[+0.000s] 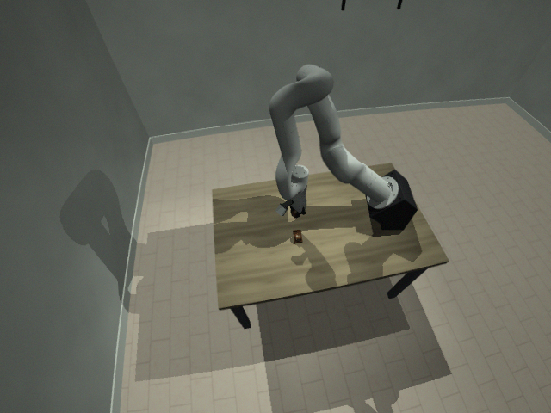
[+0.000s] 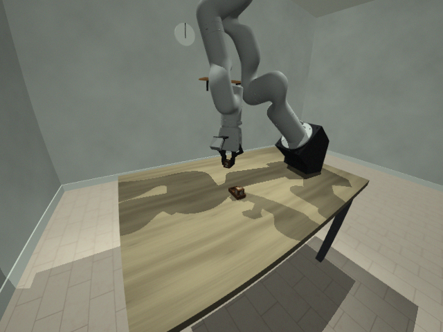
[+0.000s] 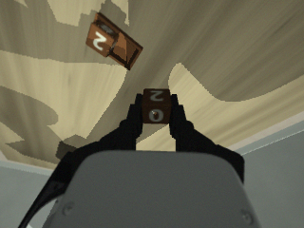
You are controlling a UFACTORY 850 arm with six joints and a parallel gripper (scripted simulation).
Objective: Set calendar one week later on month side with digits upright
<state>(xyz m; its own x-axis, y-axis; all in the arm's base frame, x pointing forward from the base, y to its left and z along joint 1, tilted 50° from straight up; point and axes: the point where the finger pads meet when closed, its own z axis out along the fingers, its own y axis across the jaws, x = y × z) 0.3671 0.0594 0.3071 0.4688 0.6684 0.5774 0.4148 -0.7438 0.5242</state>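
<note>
Now: hand 10 mm past the brown tray, 80 mm to the right of it and 120 mm above it. From my hand the other things lie so: brown digit cube: 10 mm below.
</note>
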